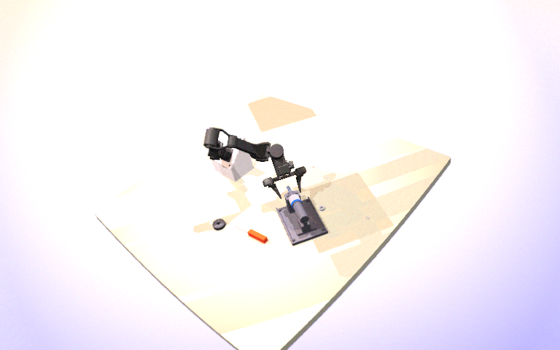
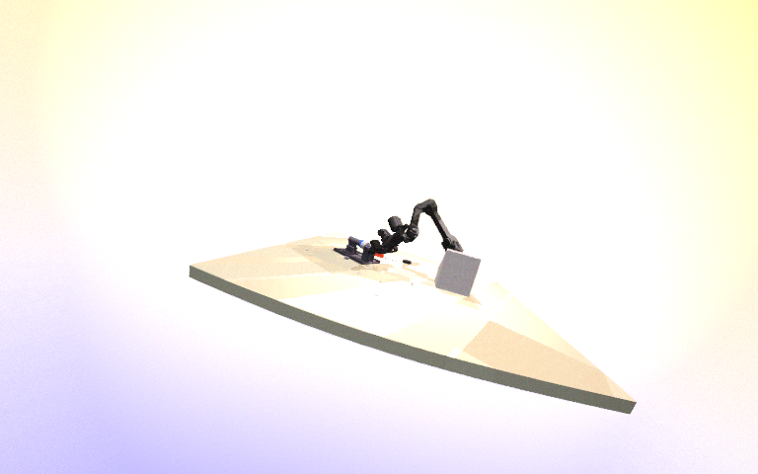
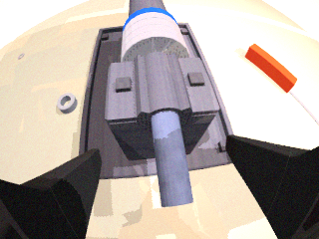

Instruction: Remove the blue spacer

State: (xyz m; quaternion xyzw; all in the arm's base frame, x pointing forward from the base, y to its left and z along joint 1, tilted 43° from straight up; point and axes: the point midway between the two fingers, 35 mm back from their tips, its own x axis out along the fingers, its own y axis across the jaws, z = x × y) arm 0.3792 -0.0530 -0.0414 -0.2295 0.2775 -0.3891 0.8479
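My gripper tip is 4 cm short of the pale spacer, 3 cm to the left of it and 2 cm below it. The rest, counted from my gripper tip: blue spacer 7 cm ahead, 4 cm to the right, 2 cm above; then grey-blue shaft 6 cm ahead, 3 cm to the right, 2 cm above; then black disc 26 cm to the right, 20 cm behind, 5 cm below.
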